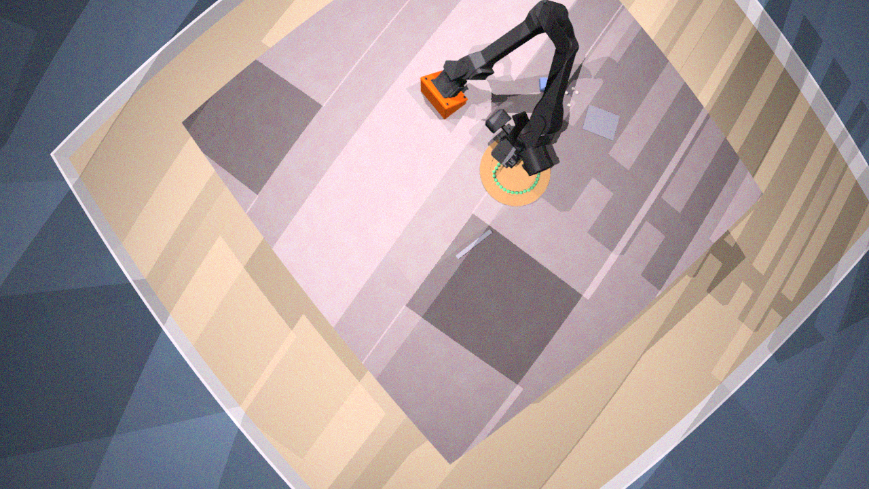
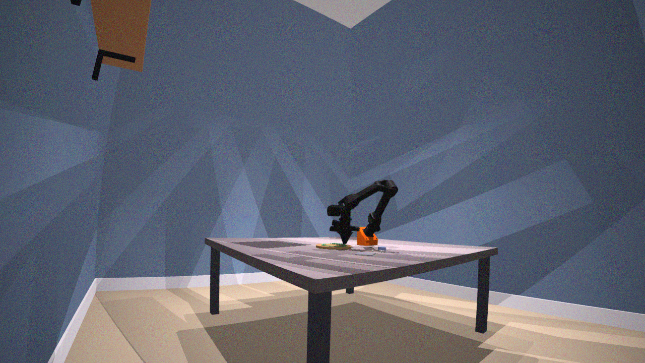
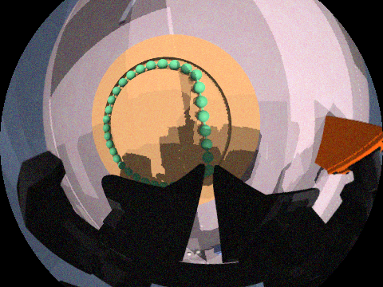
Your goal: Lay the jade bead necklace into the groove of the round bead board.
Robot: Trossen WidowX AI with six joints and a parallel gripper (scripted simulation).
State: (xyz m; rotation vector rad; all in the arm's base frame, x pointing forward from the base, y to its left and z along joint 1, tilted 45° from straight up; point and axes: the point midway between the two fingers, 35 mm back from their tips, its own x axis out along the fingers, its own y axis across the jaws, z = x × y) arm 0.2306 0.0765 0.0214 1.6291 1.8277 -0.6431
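Right now the round tan bead board is 6 cm ahead of my gripper tip, 2 cm to the right of it and 1 cm below it. The rest, counted from my gripper tip: white strip (16 cm ahead, 24 cm to the right, 2 cm below); pale square sheet (8 cm ahead, 28 cm to the left, 2 cm below); blue cube (10 cm behind, 20 cm to the left, 1 cm below).
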